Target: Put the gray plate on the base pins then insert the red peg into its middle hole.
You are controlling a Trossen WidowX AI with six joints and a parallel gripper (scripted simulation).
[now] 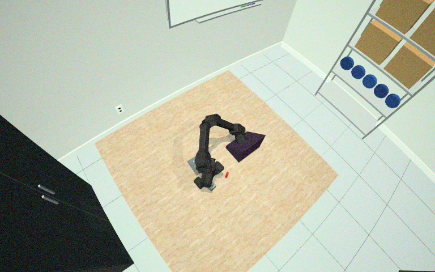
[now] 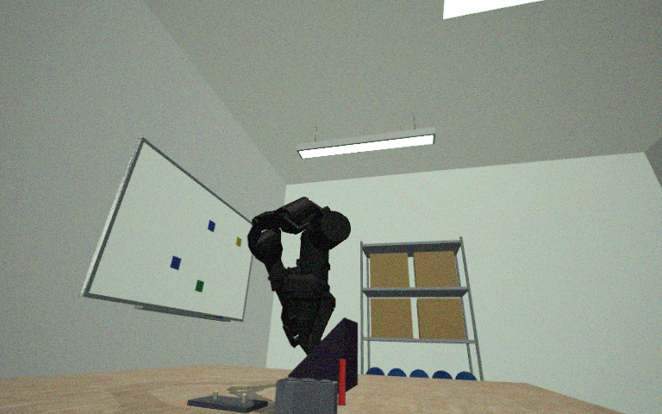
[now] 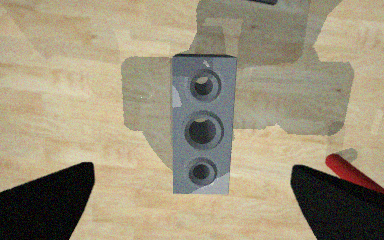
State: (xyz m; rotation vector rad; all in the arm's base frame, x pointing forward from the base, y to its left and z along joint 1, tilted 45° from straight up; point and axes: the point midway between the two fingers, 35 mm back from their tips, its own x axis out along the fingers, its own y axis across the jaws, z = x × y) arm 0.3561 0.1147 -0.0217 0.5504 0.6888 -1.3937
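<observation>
Right now the gray plate is 70 mm below my gripper tip and 10 mm behind it. From my gripper tip the other things lie so: red peg: 130 mm behind, 70 mm below, 30 mm to the left; then base: 150 mm to the right, 100 mm below, 20 mm behind.
</observation>
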